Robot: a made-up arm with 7 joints.
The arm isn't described. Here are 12 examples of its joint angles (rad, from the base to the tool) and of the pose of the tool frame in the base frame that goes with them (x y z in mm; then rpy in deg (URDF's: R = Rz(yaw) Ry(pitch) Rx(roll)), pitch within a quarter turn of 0, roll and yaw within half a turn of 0).
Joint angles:
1: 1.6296 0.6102 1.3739 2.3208 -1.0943 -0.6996 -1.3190
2: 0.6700 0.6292 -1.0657 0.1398 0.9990 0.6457 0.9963
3: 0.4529 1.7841 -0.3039 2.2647 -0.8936 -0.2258 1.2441
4: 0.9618 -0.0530 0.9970 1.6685 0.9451 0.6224 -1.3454
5: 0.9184 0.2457 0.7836 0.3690 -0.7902 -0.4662 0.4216
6: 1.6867 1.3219 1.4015 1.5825 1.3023 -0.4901 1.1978
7: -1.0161 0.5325 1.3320 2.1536 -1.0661 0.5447 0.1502
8: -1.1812 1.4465 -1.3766 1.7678 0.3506 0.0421 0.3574
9: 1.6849 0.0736 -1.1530 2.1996 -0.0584 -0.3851 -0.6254
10: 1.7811 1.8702 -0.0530 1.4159 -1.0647 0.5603 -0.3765
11: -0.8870 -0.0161 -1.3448 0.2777 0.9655 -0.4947 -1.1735
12: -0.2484 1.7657 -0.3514 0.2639 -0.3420 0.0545 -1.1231
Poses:
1: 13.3 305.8 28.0 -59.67 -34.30 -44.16
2: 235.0 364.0 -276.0 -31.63 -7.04 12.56
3: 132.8 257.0 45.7 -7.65 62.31 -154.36
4: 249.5 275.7 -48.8 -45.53 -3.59 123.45
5: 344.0 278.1 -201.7 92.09 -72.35 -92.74
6: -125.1 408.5 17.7 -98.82 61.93 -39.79
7: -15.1 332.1 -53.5 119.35 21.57 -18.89
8: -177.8 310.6 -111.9 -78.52 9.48 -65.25
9: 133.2 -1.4 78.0 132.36 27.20 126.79
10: -108.4 392.1 168.5 -167.82 -45.24 -6.68
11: -322.0 71.4 -277.4 40.08 13.35 -10.11
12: 61.3 550.7 52.4 162.47 55.25 -6.73
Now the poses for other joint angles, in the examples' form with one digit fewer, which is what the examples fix.
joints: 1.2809 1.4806 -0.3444 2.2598 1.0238 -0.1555 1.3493
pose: 97 246 115 55.3 -8.5 -167.6
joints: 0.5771 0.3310 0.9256 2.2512 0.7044 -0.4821 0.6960
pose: 117 281 -17 164.9 23.6 -158.0
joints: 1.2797 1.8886 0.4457 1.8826 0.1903 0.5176 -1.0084
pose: -79 280 194 -117.0 -5.2 -83.9
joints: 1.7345 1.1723 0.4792 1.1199 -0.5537 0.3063 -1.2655
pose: 28 460 158 -75.3 -49.5 -109.3
